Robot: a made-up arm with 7 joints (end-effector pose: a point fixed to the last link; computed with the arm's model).
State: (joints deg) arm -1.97 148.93 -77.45 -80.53 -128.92 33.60 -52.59
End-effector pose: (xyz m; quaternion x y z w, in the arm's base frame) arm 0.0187 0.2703 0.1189 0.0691 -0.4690 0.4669 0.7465
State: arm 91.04 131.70 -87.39 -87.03 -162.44 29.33 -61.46
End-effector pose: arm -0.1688 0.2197 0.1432 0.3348 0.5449 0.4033 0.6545
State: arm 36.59 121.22 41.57 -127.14 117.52 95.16 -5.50
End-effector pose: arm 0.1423 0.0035 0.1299 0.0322 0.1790 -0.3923 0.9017
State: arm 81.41 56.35 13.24 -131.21 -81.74 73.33 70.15
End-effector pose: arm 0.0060 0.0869 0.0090 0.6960 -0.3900 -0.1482 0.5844
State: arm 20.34 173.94 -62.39 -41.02 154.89 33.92 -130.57
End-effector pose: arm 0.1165 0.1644 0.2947 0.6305 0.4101 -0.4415 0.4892
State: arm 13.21 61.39 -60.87 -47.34 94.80 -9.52 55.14
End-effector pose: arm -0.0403 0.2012 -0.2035 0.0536 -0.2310 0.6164 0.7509
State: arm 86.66 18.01 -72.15 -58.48 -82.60 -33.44 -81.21
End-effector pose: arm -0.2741 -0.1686 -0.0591 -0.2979 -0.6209 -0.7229 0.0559
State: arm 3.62 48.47 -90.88 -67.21 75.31 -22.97 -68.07
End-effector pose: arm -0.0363 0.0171 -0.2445 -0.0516 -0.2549 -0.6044 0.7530
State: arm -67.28 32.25 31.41 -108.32 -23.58 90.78 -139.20
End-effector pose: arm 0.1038 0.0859 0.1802 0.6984 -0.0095 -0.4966 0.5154
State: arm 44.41 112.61 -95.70 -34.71 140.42 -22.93 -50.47
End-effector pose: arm -0.1147 0.3223 0.1008 0.6494 0.2835 -0.2668 0.6533
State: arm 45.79 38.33 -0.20 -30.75 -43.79 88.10 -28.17
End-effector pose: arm -0.1560 0.2089 -0.1490 0.2501 0.8495 -0.2546 0.3886
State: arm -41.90 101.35 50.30 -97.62 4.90 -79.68 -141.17
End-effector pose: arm -0.0578 0.0616 0.2990 -0.6013 -0.2129 -0.3892 0.6645
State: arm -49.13 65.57 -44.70 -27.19 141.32 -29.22 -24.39
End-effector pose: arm 0.2218 0.2203 0.0075 0.1398 -0.7366 0.4571 0.4784
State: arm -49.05 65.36 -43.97 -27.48 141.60 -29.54 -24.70
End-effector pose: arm 0.2226 0.2192 0.0078 0.1362 -0.7368 0.4612 0.4752
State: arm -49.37 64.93 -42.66 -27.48 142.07 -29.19 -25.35
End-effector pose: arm 0.2241 0.2178 0.0098 0.1260 -0.7360 0.4682 0.4724
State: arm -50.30 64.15 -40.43 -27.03 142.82 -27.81 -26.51
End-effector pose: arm 0.2270 0.2159 0.0143 0.1053 -0.7337 0.4790 0.4702
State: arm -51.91 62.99 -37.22 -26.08 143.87 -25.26 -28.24
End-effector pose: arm 0.2309 0.2134 0.0215 0.0721 -0.7297 0.4926 0.4687
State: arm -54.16 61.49 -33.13 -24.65 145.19 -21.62 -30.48
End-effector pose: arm 0.2354 0.2107 0.0306 0.0260 -0.7242 0.5062 0.4675
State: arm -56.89 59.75 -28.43 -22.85 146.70 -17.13 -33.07
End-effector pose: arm 0.2401 0.2077 0.0407 -0.0309 -0.7177 0.5166 0.4659
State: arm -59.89 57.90 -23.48 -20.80 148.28 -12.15 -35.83
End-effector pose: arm 0.2446 0.2046 0.0505 -0.0943 -0.7108 0.5212 0.4628
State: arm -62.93 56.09 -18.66 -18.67 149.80 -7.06 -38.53
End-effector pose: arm 0.2487 0.2015 0.0591 -0.1587 -0.7043 0.5190 0.4575
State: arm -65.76 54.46 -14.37 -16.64 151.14 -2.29 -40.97
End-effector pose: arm 0.2523 0.1983 0.0661 -0.2180 -0.6987 0.5112 0.4506
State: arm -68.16 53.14 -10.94 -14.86 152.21 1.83 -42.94
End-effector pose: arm 0.2554 0.1954 0.0713 -0.2670 -0.6942 0.5004 0.4431
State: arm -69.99 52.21 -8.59 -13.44 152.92 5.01 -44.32
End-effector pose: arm 0.2577 0.1930 0.0748 -0.3025 -0.6911 0.4896 0.4372
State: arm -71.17 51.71 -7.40 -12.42 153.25 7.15 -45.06
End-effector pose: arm 0.2590 0.1916 0.0768 -0.3232 -0.6896 0.4810 0.4344
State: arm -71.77 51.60 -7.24 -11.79 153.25 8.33 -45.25
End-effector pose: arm 0.2595 0.1913 0.0778 -0.3308 -0.6894 0.4753 0.4352
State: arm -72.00 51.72 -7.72 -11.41 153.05 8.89 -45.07
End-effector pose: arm 0.2594 0.1915 0.0780 -0.3304 -0.6900 0.4719 0.4383
